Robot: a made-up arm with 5 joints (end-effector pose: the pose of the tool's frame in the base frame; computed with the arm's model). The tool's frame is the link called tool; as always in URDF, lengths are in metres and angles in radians. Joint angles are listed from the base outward.
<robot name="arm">
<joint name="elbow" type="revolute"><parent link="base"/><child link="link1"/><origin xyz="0.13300 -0.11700 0.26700" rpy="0.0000 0.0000 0.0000"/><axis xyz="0.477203 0.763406 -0.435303"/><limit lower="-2.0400" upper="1.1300" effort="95" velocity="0.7"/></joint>
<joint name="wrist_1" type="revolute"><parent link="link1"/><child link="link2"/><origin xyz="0.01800 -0.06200 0.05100" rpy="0.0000 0.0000 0.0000"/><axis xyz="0 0 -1"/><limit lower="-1.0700" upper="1.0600" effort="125" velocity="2.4"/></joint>
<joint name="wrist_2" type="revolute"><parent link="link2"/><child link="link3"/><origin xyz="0.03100 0.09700 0.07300" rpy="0.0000 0.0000 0.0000"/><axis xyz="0 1 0"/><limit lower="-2.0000" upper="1.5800" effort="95" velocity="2.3"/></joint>
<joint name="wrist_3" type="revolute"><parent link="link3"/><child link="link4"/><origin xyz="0.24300 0.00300 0.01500" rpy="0.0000 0.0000 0.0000"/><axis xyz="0 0 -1"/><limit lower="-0.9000" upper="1.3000" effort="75" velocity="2.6"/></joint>
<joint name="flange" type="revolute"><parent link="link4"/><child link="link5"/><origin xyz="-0.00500 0.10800 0.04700" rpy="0.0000 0.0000 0.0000"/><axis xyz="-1 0 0"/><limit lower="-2.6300" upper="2.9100" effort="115" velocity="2"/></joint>
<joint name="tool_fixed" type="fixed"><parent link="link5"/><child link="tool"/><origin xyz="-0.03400 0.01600 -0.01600" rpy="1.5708 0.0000 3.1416"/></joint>
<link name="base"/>
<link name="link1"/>
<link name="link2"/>
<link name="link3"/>
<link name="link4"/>
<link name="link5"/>
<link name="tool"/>
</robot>
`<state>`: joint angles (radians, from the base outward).
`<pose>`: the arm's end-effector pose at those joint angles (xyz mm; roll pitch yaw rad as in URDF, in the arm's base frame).
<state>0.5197 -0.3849 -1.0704 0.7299 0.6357</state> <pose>378.0 -66.8 629.6 1.4381 0.2568 2.2728</pose>
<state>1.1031 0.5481 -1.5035 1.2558 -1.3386</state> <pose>517.4 -350.8 482.9 -0.2221 0.3589 0.8976</pose>
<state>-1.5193 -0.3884 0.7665 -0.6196 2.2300</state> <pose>104.3 86.3 241.8 -1.3066 -0.5817 -2.3059</pose>
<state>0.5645 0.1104 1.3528 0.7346 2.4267</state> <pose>283.9 -8.9 94.6 -0.2541 -0.9450 0.8305</pose>
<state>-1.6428 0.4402 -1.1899 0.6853 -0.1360</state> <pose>-244.1 150.8 346.2 -1.8823 0.7313 0.4235</pose>
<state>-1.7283 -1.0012 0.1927 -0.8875 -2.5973</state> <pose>-46.8 -13.0 138.9 0.6530 -1.3502 -1.9365</pose>
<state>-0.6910 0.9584 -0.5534 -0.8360 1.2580</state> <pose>194.0 -71.8 583.6 -2.4839 0.7930 -2.5668</pose>
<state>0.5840 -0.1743 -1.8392 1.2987 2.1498</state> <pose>214.5 -155.3 693.3 2.3187 -0.0197 1.4665</pose>
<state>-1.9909 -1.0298 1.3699 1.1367 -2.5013</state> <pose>330.4 -76.2 108.5 1.7109 0.8442 -2.0234</pose>
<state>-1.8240 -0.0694 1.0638 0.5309 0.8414</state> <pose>232.3 128.8 219.5 -2.7881 0.7010 -2.9648</pose>
